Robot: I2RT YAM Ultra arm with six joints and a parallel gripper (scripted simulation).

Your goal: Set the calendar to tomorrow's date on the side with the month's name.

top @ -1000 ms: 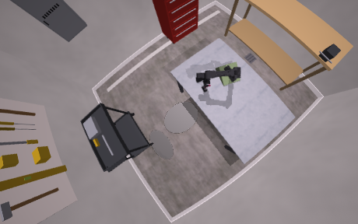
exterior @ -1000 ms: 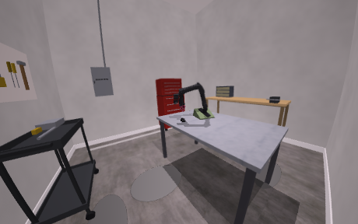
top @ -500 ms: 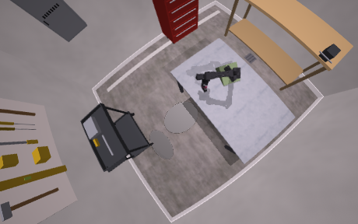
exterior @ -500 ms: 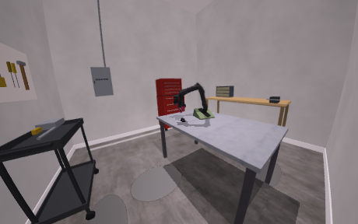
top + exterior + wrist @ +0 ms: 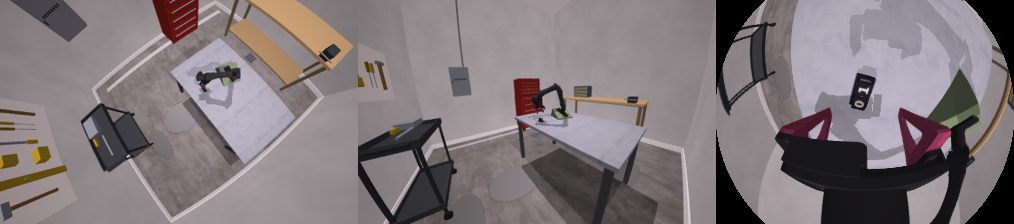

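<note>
Now: hand 9 cm above the black calendar cube.
</note>
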